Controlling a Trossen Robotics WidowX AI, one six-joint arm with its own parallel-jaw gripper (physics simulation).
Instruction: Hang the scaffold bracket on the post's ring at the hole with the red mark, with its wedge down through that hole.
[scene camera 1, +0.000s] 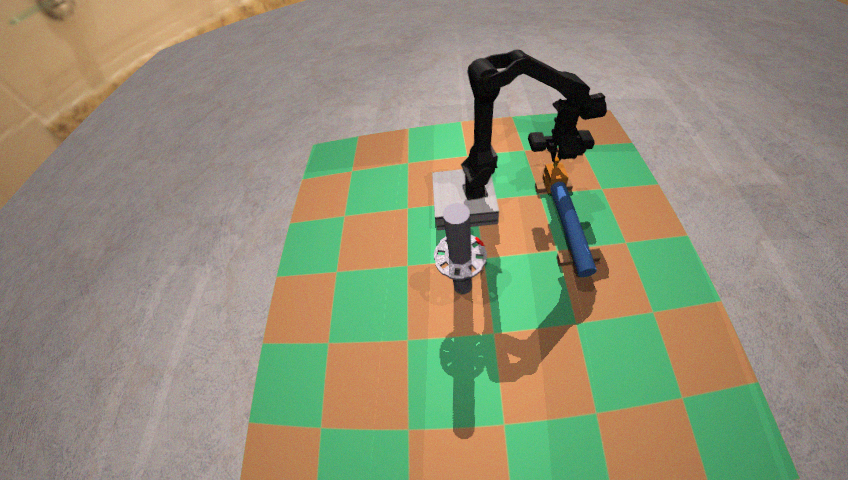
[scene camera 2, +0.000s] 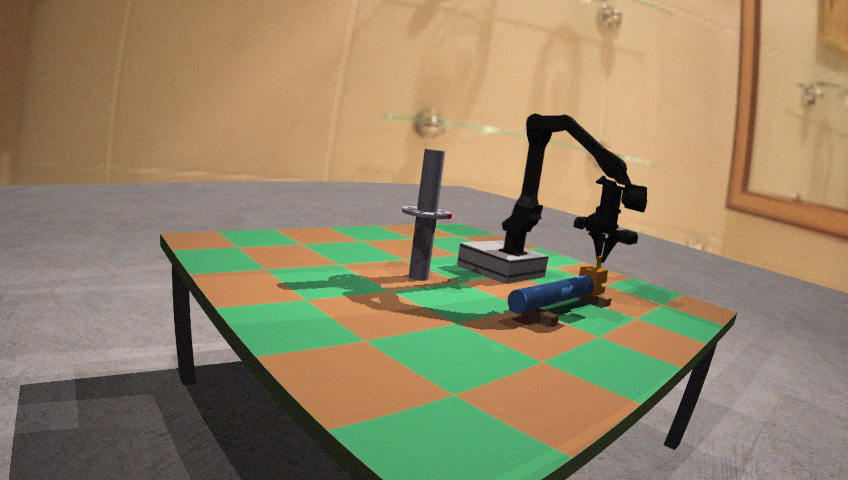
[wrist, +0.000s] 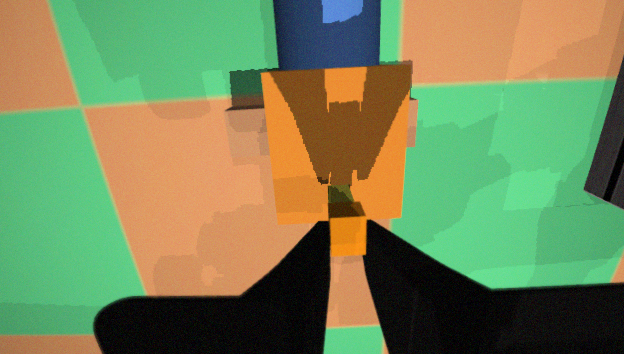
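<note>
The scaffold bracket has an orange head (scene camera 1: 557, 176) (scene camera 2: 595, 286) (wrist: 295, 192) and a long blue tube (scene camera 1: 572, 228) (scene camera 2: 550, 295) (wrist: 325, 47). It lies on low brown rests, with its small orange wedge (wrist: 347, 237) standing up from the head. My gripper (scene camera 1: 555, 159) (scene camera 2: 600, 260) (wrist: 344, 230) points down over the head and is shut on the wedge, one finger at each side. The grey post (scene camera 1: 458, 237) (scene camera 2: 430, 178) stands upright and carries a light ring (scene camera 1: 451, 269) (scene camera 2: 410, 210) with several holes. The red mark (scene camera 1: 479, 240) (scene camera 2: 449, 215) is on the ring's side toward the arm's base.
The arm's grey base block (scene camera 1: 446, 193) (scene camera 2: 502, 269) stands behind the post in the first scene view, left of the bracket. One brown rest (scene camera 1: 565, 258) (scene camera 2: 546, 318) is under the tube's far end, another (scene camera 2: 603, 300) (wrist: 245, 132) near the head.
</note>
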